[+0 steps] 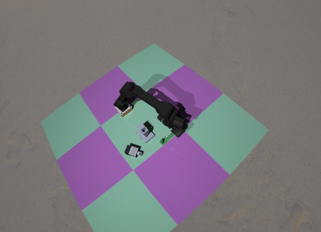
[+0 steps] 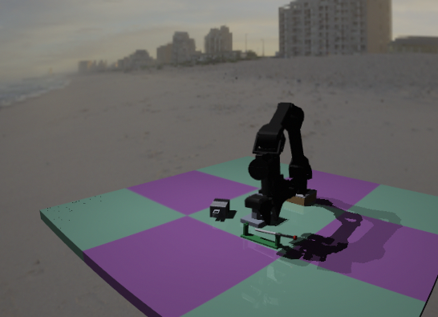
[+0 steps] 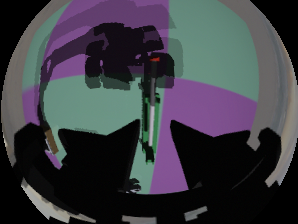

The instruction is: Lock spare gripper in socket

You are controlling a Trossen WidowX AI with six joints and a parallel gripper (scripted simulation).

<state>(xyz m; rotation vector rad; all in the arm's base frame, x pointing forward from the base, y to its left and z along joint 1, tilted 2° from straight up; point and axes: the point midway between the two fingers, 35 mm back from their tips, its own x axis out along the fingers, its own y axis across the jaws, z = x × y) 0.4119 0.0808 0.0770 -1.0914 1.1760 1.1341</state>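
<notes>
Right now the green cradle is 1 cm behind my gripper tip, 4 cm to the right of it and 5 cm below it. Round my gripper tip: spare gripper (11 cm behind, 27 cm to the right, 5 cm below); grey mount (14 cm behind, 12 cm to the right, 2 cm below).
</notes>
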